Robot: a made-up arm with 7 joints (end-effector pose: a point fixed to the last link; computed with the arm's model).
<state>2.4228 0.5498 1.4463 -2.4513 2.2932 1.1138 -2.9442</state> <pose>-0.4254 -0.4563 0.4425 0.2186 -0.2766 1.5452</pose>
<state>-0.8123 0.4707 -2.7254 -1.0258 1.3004 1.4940 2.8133</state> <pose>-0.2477 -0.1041 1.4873 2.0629 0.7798 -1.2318</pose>
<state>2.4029 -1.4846 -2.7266 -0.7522 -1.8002 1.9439 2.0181</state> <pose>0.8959 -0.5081 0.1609 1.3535 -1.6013 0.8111</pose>
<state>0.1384 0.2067 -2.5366 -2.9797 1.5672 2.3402 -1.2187</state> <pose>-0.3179 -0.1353 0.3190 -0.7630 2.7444 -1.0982</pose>
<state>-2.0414 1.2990 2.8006 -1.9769 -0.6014 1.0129 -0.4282</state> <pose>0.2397 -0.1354 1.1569 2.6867 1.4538 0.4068</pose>
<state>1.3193 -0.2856 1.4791 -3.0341 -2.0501 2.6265 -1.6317</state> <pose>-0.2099 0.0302 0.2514 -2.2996 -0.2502 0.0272</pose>
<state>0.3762 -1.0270 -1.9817 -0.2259 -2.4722 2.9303 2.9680</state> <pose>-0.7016 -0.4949 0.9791 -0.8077 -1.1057 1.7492</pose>
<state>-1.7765 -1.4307 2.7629 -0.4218 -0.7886 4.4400 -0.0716</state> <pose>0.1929 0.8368 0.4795 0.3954 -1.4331 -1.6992</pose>
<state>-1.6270 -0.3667 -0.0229 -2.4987 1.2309 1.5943 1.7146</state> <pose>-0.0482 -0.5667 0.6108 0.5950 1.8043 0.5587</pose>
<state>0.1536 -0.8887 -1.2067 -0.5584 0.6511 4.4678 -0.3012</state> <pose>-0.5922 -0.2619 1.0371 -1.8121 -0.8410 1.3931</pose>
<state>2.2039 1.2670 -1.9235 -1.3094 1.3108 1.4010 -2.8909</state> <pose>0.1892 0.8735 0.8933 -0.7673 2.8132 0.1290</pose>
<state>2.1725 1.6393 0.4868 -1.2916 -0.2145 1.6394 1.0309</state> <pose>-0.6512 0.3689 -0.1892 1.3114 1.3970 -0.2461</pose>
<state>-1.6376 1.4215 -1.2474 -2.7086 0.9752 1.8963 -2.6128</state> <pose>-0.4628 0.1671 0.3311 -1.7438 1.5986 -0.2695</pose>
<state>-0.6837 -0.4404 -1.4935 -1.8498 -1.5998 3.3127 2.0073</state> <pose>-0.3760 -0.4699 0.8831 0.3449 -1.9608 1.4996</pose>
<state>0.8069 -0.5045 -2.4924 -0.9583 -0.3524 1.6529 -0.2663</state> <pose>-0.3248 -0.8326 1.0522 2.0637 -2.0077 0.1374</pose>
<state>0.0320 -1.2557 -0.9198 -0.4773 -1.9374 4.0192 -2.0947</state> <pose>-0.7425 -0.1340 0.9114 0.1088 -0.1134 -1.5588</pose>
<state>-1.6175 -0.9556 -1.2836 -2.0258 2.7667 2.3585 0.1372</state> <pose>-0.6481 0.0593 0.6850 1.1006 -0.4417 -2.0932</pose>
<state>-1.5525 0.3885 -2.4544 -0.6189 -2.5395 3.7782 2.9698</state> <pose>-0.2492 -0.1165 1.3011 -0.0573 -1.0383 -0.4744</pose>
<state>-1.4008 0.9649 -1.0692 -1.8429 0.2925 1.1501 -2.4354</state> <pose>-0.5575 -0.5478 0.3323 -1.9359 0.4167 -0.5672</pose>
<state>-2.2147 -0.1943 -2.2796 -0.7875 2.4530 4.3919 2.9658</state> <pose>0.0450 0.4258 1.1827 -1.6043 -1.9177 -1.4507</pose>
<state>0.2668 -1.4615 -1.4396 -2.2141 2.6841 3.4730 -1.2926</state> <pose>0.0320 -0.4950 0.4924 0.0438 1.7526 -0.5217</pose>
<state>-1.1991 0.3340 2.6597 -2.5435 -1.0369 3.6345 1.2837</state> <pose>-0.0253 0.4486 0.7263 -1.4669 -1.1882 -0.3690</pose>
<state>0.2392 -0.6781 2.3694 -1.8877 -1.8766 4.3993 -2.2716</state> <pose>-0.6013 0.1903 0.5171 2.2634 1.3487 -0.7542</pose>
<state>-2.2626 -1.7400 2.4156 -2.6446 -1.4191 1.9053 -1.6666</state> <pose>0.1046 -0.3495 0.0950 0.8258 -0.8081 2.4211</pose>
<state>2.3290 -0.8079 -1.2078 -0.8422 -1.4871 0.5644 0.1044</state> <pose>0.7653 -0.1173 1.1406 2.8096 -0.0682 -0.3224</pose>
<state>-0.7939 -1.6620 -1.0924 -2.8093 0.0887 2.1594 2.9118</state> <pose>-0.1996 -0.3976 0.6989 0.9366 1.4700 0.5689</pose>
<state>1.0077 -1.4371 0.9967 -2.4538 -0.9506 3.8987 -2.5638</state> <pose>-0.4605 0.1382 0.6981 -1.6271 -0.4930 0.6166</pose>
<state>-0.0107 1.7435 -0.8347 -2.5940 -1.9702 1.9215 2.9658</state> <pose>-0.1915 -0.3486 0.1260 1.2315 -0.1494 0.1027</pose>
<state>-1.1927 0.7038 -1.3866 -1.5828 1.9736 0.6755 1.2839</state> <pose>-0.4373 -0.7456 0.7522 0.1282 1.6464 -0.0837</pose>
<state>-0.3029 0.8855 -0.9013 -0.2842 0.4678 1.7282 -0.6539</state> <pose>0.8267 -0.3721 1.1143 2.4918 0.0586 0.4738</pose>
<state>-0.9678 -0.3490 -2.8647 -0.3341 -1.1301 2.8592 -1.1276</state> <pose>-0.3472 0.2581 1.4105 0.4628 -1.1779 -2.7515</pose>
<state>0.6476 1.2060 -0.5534 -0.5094 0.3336 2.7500 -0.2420</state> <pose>0.8849 0.5208 0.7408 2.4282 0.9625 1.6158</pose>
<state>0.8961 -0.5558 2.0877 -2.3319 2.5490 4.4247 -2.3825</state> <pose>-0.4691 0.0422 0.5160 0.6795 2.1321 1.4777</pose>
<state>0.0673 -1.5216 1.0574 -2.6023 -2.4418 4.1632 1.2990</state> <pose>-0.0747 0.3254 0.6107 0.7816 2.1967 0.4401</pose>
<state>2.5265 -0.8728 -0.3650 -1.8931 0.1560 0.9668 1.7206</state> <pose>-0.0655 0.3455 1.1399 2.7061 0.9288 -0.4929</pose>
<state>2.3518 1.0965 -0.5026 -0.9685 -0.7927 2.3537 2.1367</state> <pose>-0.6014 0.8656 0.4767 -2.1206 -0.6149 -0.9761</pose>
